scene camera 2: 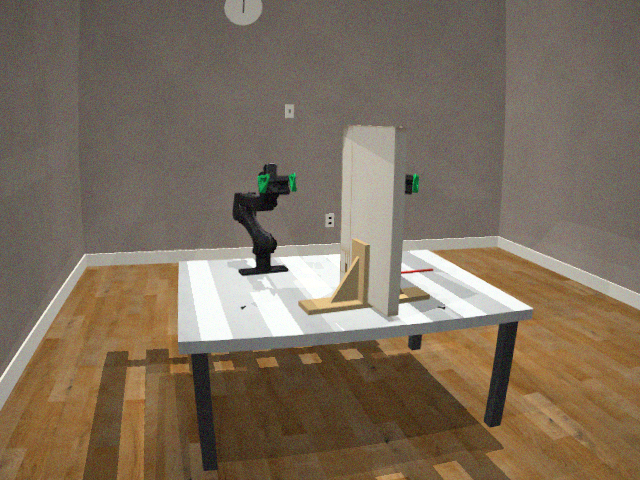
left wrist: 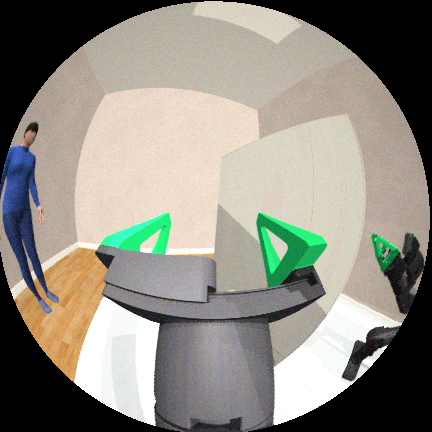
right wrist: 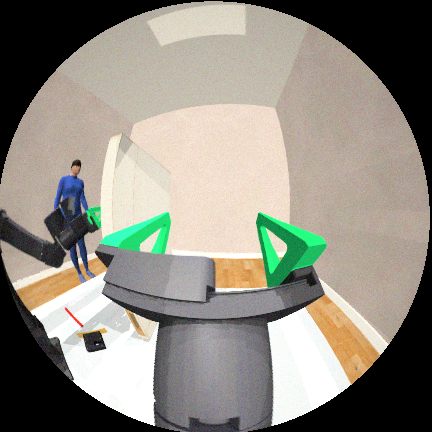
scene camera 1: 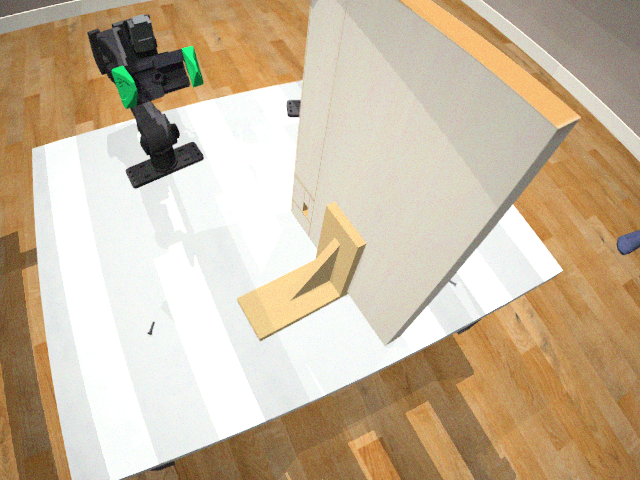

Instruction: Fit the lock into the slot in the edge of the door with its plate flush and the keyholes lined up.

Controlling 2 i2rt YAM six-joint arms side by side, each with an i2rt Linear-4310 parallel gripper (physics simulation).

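Frame: origin at the left arm's base, x ahead, y left, z up, level; centimetres.
Where they show: left gripper, fingertip midpoint: (left wrist: pixel 213 217); right gripper, fingertip midpoint: (scene camera 2: pixel 282 175) (left wrist: pixel 373 236) (right wrist: pixel 213 216) (scene camera 1: pixel 165 76); right arm's base, link origin: (scene camera 2: pixel 263 271) (scene camera 1: pixel 165 165).
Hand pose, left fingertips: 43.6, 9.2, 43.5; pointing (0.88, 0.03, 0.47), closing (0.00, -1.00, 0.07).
After its pixels a point has its place, as x, y, z.
The pale door (scene camera 1: pixel 403 155) @[60.9, -1.6, 43.6] (scene camera 2: pixel 369 206) @[59.3, -2.3, 34.2] (left wrist: pixel 335 200) @[41.3, -6.3, 47.1] (right wrist: pixel 150 185) @[55.3, -4.2, 50.4] stands upright on the table. A small keyhole opening (scene camera 1: pixel 305 208) @[42.8, -9.3, 8.0] shows low in its face; the slot in its edge cannot be made out. What looks like the lock (right wrist: pixel 94 342) @[20.5, -0.4, 1.2], a black case with a brass-coloured strip, lies on the table at the lower left of the right wrist view. My left gripper (left wrist: pixel 213 217) @[43.6, 9.2, 43.5] is open and empty, raised beside the door. My right gripper (right wrist: pixel 213 216) @[41.7, -33.2, 41.8] (scene camera 1: pixel 159 76) @[41.7, -33.2, 41.8] (scene camera 2: pixel 278 182) @[41.7, -33.2, 41.8] is open and empty, high above the table. Neither gripper is near the lock.
Wooden brackets (scene camera 1: pixel 289 299) @[61.6, -14.1, 2.1] (scene camera 2: pixel 416 296) @[52.3, 15.7, 1.7] brace the door on both sides. Small screws (scene camera 1: pixel 151 328) (scene camera 2: pixel 442 307) lie on the table (scene camera 1: pixel 206 403) @[81.2, -31.6, 0.0]. A thin red rod (scene camera 2: pixel 417 271) @[14.8, 20.3, 0.3] (right wrist: pixel 74 317) @[16.0, 17.4, 0.7] lies behind the door. A person in blue (left wrist: pixel 20 185) (right wrist: pixel 72 187) stands beyond the table.
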